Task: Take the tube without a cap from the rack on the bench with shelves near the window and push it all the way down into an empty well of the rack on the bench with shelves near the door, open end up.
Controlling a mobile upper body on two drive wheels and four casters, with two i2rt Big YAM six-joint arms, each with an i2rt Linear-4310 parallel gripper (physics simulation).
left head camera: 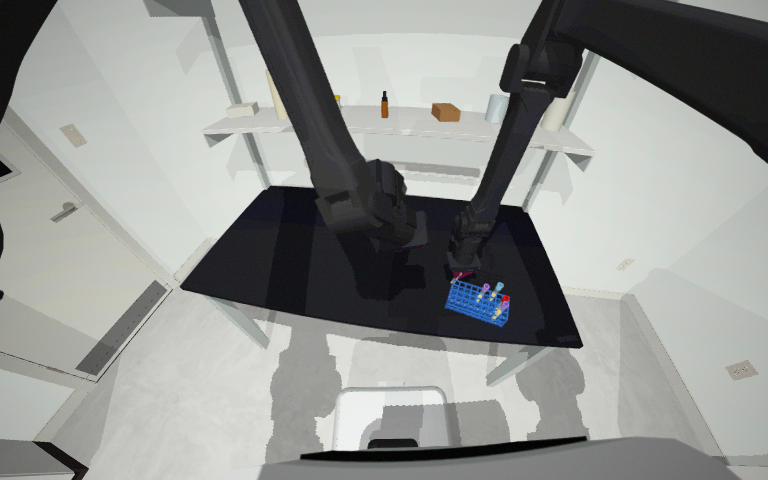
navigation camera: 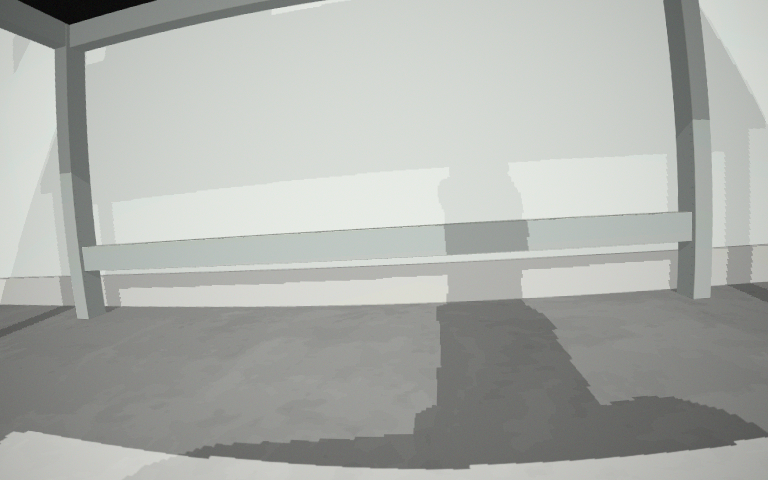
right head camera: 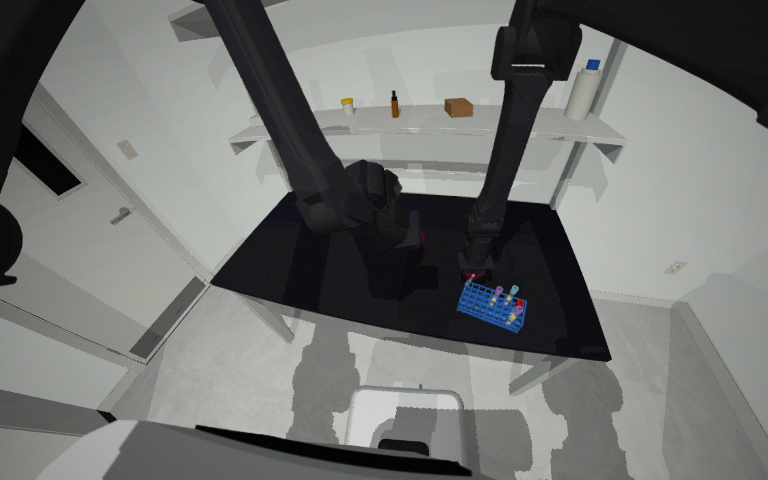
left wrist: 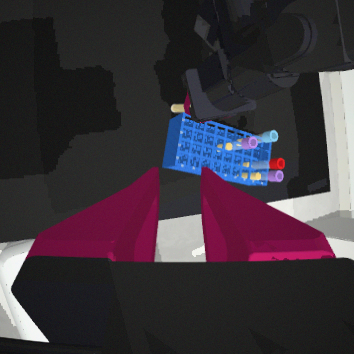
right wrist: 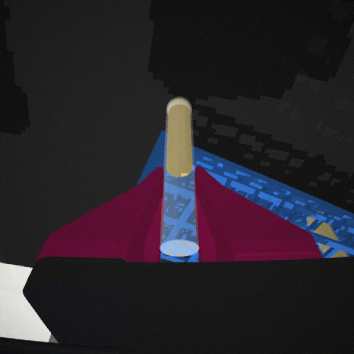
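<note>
A blue tube rack (left head camera: 478,303) stands on the black bench top at the front right, with several capped tubes at its right end; it also shows in the right head view (right head camera: 492,308) and the left wrist view (left wrist: 217,153). My right gripper (right wrist: 178,177) (left head camera: 456,277) is shut on the clear uncapped tube (right wrist: 179,175), open end toward the wrist camera and its yellow-filled end pointing down over the rack's far left corner. My left gripper (left wrist: 179,177) (left head camera: 411,238) is shut and empty, held above the bench to the left of the rack.
A shelf behind the bench holds a brown bottle (left head camera: 384,105), a cardboard box (left head camera: 446,112), a yellow-lidded jar (right head camera: 347,106) and a white bottle with a blue cap (right head camera: 583,90). Shelf posts stand at the bench's back corners.
</note>
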